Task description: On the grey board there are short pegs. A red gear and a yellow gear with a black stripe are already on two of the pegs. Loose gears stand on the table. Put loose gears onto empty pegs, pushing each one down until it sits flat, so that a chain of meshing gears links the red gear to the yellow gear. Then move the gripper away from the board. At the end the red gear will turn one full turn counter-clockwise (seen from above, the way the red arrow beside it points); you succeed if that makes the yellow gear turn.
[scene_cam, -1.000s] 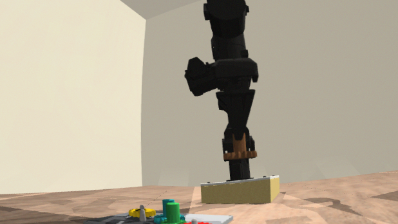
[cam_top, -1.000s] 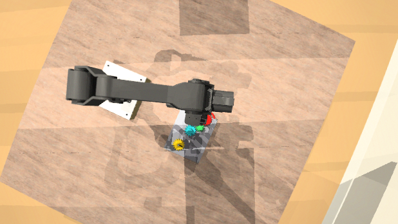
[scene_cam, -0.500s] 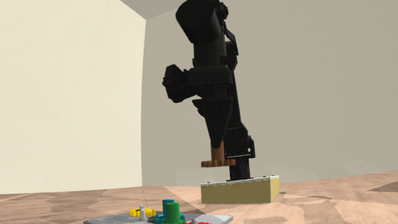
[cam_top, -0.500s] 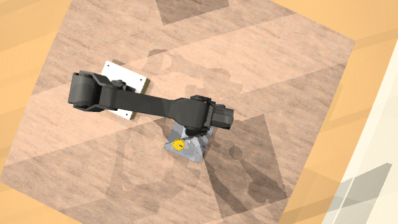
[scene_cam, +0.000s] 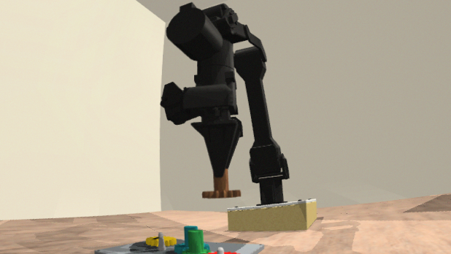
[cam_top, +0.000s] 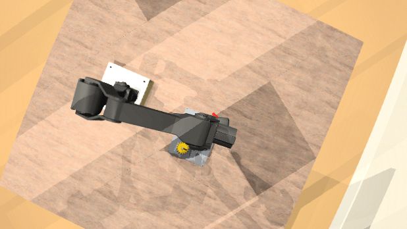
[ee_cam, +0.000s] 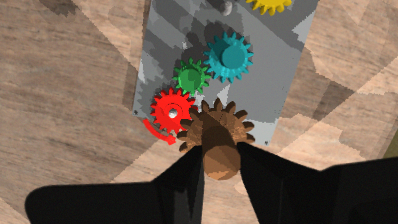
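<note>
My gripper tip is now 7 cm to the left of the grey board and 11 cm above it. From my gripper tip the other things lie so: cyan gear (1 cm behind, 6 cm to the right, 10 cm below); green gear (3 cm ahead, 3 cm to the right, 10 cm below); brown gear (1 cm below).
</note>
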